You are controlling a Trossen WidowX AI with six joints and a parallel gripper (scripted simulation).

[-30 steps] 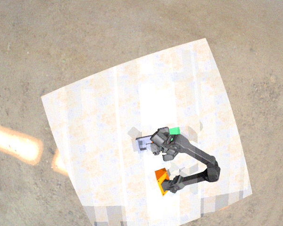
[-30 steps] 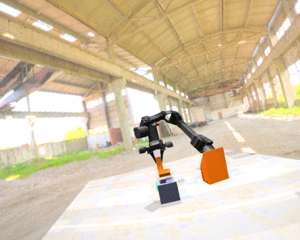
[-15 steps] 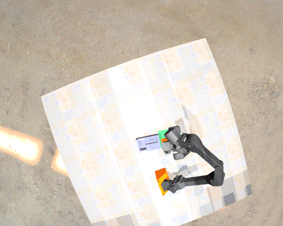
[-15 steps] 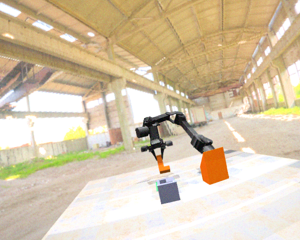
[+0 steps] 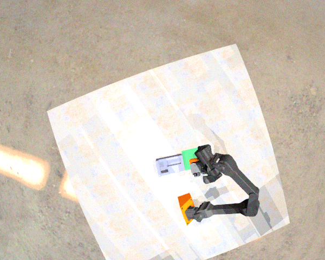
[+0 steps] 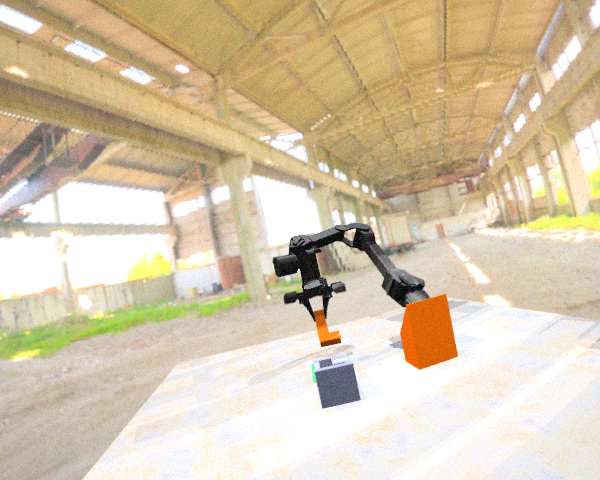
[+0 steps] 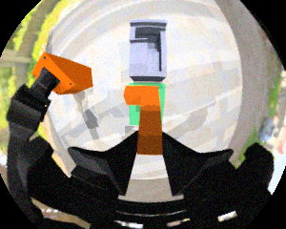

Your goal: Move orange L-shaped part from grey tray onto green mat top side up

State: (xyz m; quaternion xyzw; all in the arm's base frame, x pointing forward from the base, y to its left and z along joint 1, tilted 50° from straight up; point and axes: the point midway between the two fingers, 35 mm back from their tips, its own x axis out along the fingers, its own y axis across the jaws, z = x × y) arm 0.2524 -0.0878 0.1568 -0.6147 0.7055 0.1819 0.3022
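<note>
The green mat lies 160 mm below my gripper tip and 20 mm to the left of it. The rest, counted from my gripper tip: orange L-shaped part 30 mm to the left, 30 mm below, 10 mm behind.
</note>
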